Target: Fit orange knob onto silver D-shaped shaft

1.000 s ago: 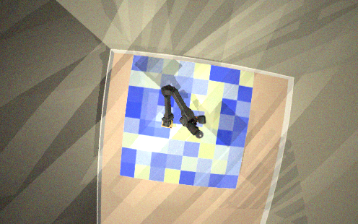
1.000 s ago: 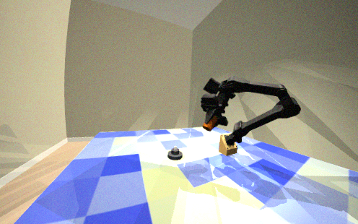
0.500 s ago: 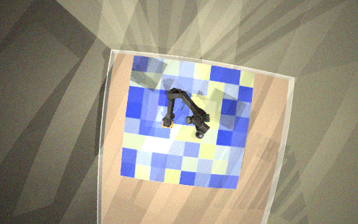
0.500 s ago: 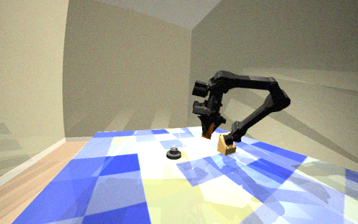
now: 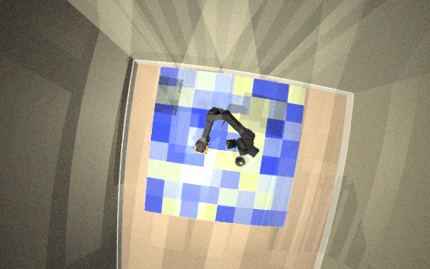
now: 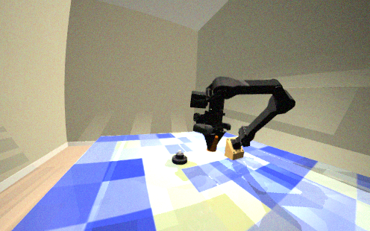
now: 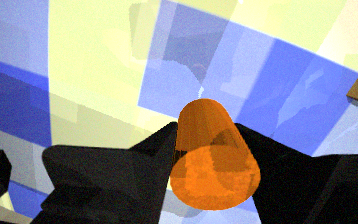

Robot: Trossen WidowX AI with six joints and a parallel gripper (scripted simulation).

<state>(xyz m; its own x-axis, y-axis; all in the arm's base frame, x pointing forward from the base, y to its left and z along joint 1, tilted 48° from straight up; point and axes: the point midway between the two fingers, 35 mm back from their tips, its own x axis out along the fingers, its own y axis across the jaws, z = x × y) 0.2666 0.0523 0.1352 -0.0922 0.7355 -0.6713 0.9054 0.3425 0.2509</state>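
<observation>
The round dark pedestal is 9 cm ahead of my gripper tip, 16 cm to the right of it and 10 cm below it. Also, from my gripper tip: orange knob (3 cm above).
</observation>
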